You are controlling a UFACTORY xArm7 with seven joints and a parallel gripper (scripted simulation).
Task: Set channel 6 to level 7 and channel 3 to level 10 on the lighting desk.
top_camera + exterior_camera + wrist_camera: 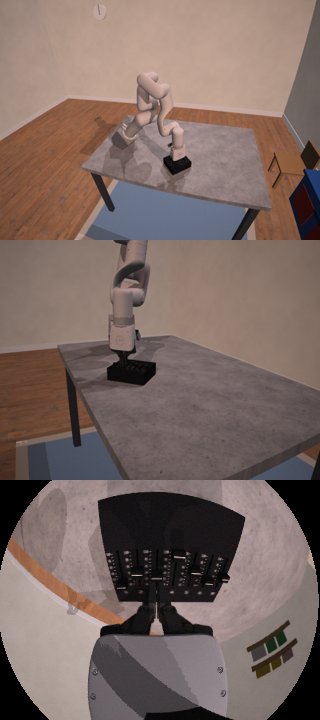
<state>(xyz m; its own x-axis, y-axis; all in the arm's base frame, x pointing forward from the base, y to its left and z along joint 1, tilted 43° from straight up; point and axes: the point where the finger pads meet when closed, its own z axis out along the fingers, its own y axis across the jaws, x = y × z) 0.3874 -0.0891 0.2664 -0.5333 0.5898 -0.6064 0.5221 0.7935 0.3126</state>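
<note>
My hand is 6 cm to the right of the fader cap, 3 cm short of it and 1 cm above it.
</note>
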